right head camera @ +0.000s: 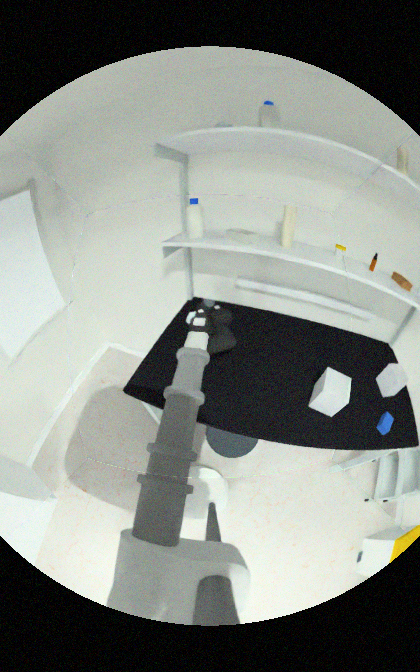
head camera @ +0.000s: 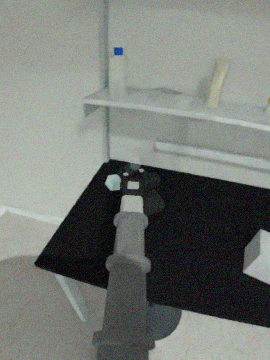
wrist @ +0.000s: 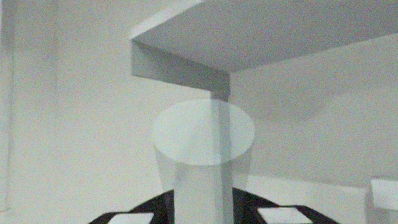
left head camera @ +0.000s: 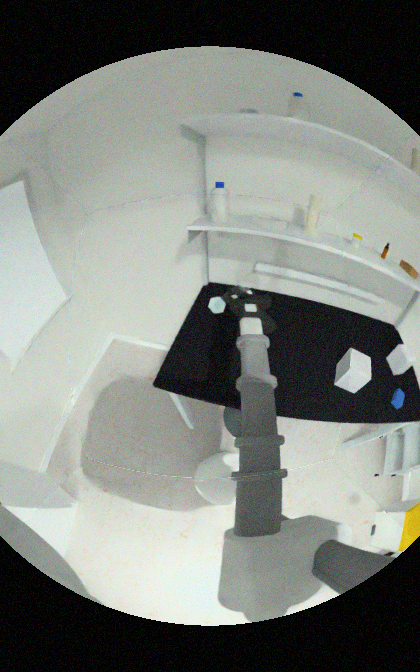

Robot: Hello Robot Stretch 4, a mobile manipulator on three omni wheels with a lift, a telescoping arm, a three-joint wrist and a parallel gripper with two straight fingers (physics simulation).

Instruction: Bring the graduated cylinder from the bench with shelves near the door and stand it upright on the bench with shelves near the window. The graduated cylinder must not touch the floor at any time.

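My gripper (head camera: 133, 171) (left head camera: 241, 293) (right head camera: 209, 308) (wrist: 203, 206) is shut on the graduated cylinder (wrist: 204, 132), over the back left corner of the black-topped bench (head camera: 200, 240) (left head camera: 310, 350) (right head camera: 260, 360). In the wrist view the clear cylinder rises between the black fingers, its round top leaning toward the camera. A pale hexagonal piece (head camera: 113, 182) (left head camera: 217, 305) (right head camera: 190, 318), apparently the cylinder's base, shows left of the gripper. The fingers hide part of the cylinder. Whether the base touches the bench cannot be told.
A shelf (head camera: 150, 106) (left head camera: 250, 230) (wrist: 280, 40) overhangs the bench's back, with a blue-capped bottle (head camera: 118, 75) (left head camera: 219, 205) on it. White boxes (left head camera: 353, 370) (right head camera: 392, 380) and a blue block (left head camera: 398, 398) (right head camera: 385, 423) stand at right. A dark round seat (right head camera: 232, 442) is by the front edge.
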